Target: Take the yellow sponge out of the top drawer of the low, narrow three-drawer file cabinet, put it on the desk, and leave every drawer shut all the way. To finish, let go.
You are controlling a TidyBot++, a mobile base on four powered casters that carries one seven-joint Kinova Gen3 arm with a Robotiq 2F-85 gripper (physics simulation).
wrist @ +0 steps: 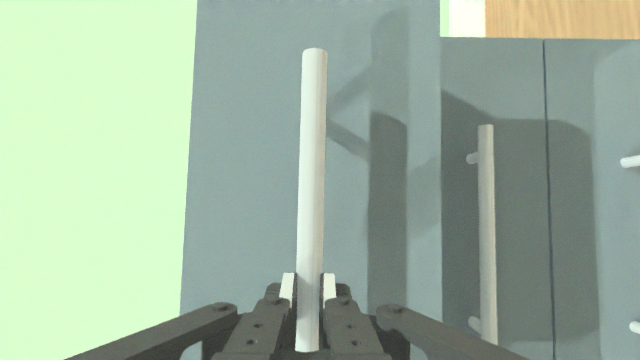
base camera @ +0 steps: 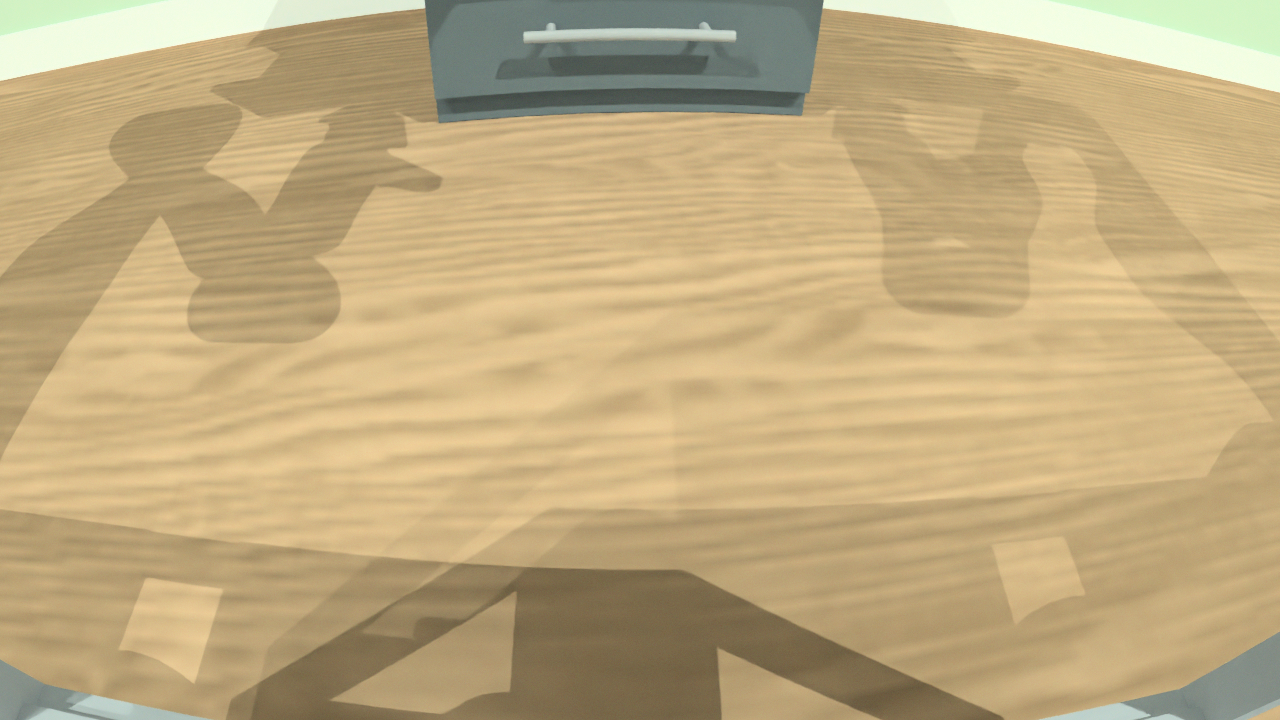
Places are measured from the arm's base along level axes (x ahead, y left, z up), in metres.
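Pixels of known places: gripper, fingertip midpoint: (wrist: 308, 292).
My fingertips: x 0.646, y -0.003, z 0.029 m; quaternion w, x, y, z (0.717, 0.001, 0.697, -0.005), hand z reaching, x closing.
Behind a point stands the place of what it marks.
The grey top drawer front (wrist: 240, 150) {z 0.074, x 0.682, y -0.076 m} fills much of the wrist view and stands out in front of the drawers below it. Its pale bar handle (wrist: 312, 165) {z 0.029, x 0.643, y -0.066 m} runs lengthwise in that view. My gripper (wrist: 308, 292) {z 0.029, x 0.646, y -0.003 m} is shut on this handle near one end, with a finger pad on each side. The middle drawer's handle (wrist: 486, 220) {z -0.122, x 0.782, y -0.026 m} is to the right, its drawer pushed in level with the bottom drawer (wrist: 572, 280) {z -0.223, x 0.813, y 0.034 m}. The base camera view shows the low part of the file cabinet (base camera: 769, 67) {z -0.327, x 0.831, y -0.160 m}. The yellow sponge and the desk do not show; the drawer's inside is hidden.
The wooden floor (base camera: 626, 313) {z -0.396, x 0.491, y -0.005 m} (wrist: 560, 17) {z -0.396, x 1.096, y -0.361 m} lies in front of and beside the cabinet, with shadows across it. A bar handle (base camera: 629, 35) {z -0.279, x 0.779, y -0.005 m} is on the bottom drawer. A pale green wall (wrist: 90, 150) {z 0.648, x 1.374, y -0.121 m} shows beyond the top drawer.
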